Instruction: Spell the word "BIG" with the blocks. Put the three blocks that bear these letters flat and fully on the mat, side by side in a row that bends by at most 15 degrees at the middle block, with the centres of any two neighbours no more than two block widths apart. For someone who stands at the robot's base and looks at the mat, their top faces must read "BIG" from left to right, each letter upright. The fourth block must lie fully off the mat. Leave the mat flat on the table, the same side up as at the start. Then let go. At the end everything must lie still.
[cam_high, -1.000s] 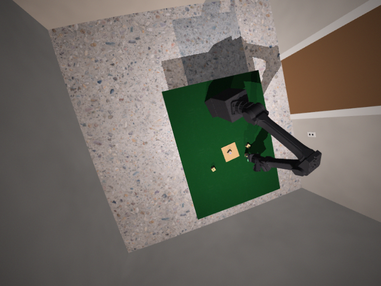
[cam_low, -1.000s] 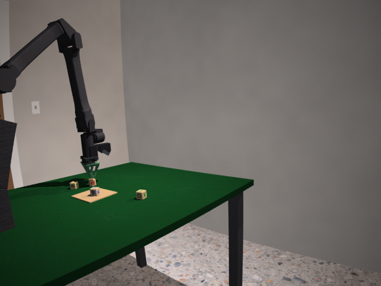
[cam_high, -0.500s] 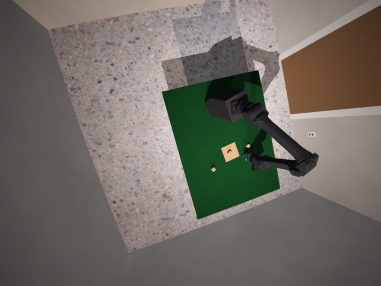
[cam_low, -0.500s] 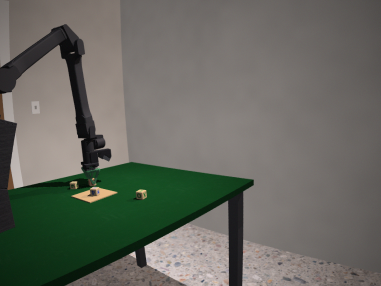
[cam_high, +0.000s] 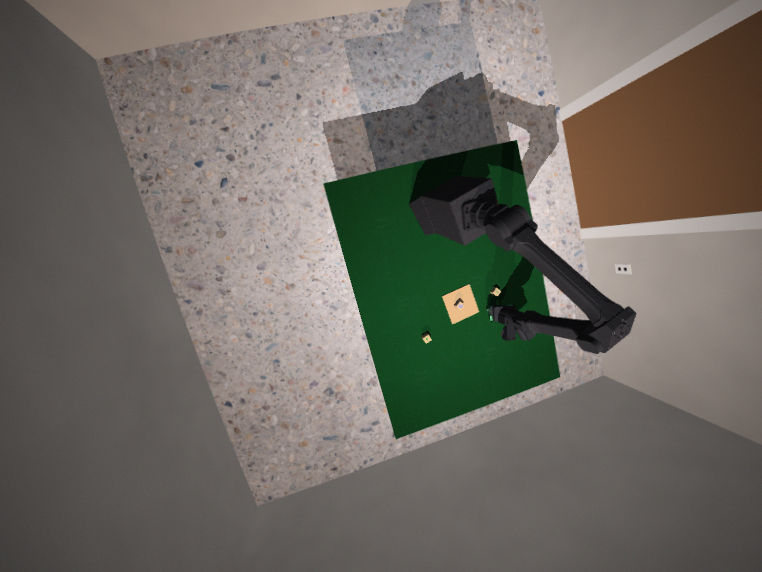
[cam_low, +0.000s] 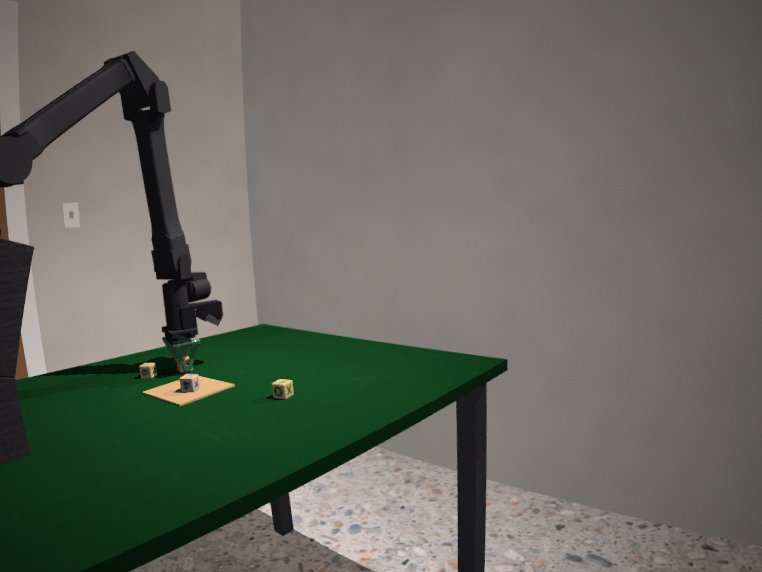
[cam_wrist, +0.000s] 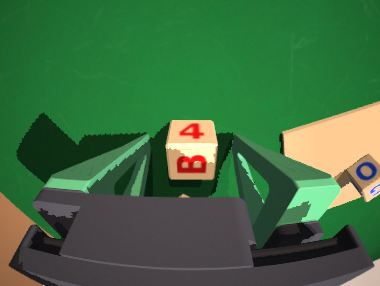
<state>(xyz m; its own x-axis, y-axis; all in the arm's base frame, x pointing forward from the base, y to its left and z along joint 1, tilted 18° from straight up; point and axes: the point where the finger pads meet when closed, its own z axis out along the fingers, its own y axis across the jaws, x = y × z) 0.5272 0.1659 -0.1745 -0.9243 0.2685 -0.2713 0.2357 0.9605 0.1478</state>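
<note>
My hand is right at the B block. From my hand the other things lie so: I block (8 cm behind, 3 cm to the left); tan mat (7 cm behind, 15 cm to the right, 1 cm below).
</note>
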